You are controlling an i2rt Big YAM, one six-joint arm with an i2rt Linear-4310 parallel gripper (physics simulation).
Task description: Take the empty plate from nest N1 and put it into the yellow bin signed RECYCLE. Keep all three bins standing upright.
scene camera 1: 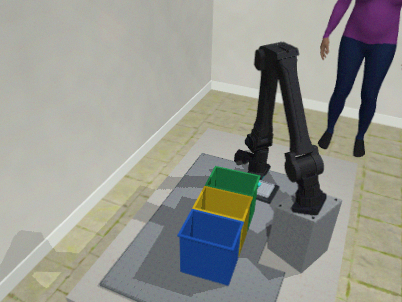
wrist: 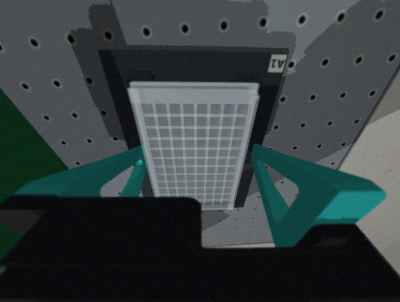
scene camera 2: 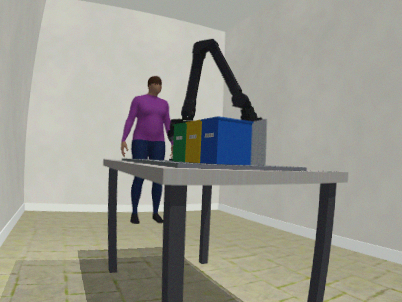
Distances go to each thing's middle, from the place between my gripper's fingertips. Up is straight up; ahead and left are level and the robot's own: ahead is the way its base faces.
Now: hand 1 cm below the white well plate (wrist: 194, 135) and 1 cm past it. Round my hand: dark nest (wrist: 166, 65) 1 cm below, 1 cm behind; yellow bin (scene camera 1: 228, 204) 34 cm to the left, 8 cm above; green bin (scene camera 1: 226, 179) 21 cm to the left, 8 cm above, 2 cm ahead.
